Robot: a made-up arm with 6 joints.
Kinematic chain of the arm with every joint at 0, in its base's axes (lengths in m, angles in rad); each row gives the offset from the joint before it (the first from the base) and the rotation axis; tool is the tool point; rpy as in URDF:
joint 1: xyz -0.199 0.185 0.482 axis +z
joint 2: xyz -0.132 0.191 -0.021 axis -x
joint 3: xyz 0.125 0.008 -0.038 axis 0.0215 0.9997 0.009
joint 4: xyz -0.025 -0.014 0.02 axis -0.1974 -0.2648 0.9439
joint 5: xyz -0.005 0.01 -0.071 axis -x
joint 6: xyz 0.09 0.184 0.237 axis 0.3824 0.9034 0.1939
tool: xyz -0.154 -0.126 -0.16 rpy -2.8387 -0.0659 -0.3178
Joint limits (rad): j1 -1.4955..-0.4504 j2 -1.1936..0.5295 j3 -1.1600..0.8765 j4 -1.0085..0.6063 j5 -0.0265..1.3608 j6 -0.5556..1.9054
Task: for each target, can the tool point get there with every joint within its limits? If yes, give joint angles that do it. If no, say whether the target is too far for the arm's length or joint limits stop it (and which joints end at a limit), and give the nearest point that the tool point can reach.
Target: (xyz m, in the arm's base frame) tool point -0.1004 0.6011 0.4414
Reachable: yes | joints -0.7336 0.2850 0.2182 0.2484 0.9227 1.1441
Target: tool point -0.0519 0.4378 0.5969
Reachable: yes | joints -0.9251 -0.5374 0.1979 -0.1838 0.3463 0.6934
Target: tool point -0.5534 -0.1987 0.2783
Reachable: no: joint limits stop it (at a limit: joint 1, joint 2, joint 3, joint 4, joint 5, joint 6) | nearest point -0.2312 0.0857 0.5212 | short by 0.494 m
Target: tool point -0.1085 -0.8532 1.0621
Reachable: no: too far | nearest point 0.0096 -0.0284 0.6198 | short by 0.943 m
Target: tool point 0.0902 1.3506 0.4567
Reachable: no: too far | nearest point -0.0356 0.7277 0.4594 | short by 0.636 m
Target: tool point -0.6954 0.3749 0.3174
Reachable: no: joint limits stop it (at a limit: joint 1, joint 2, joint 3, joint 4, joint 5) | nearest point -0.4022 0.4208 0.3857 | short by 0.304 m
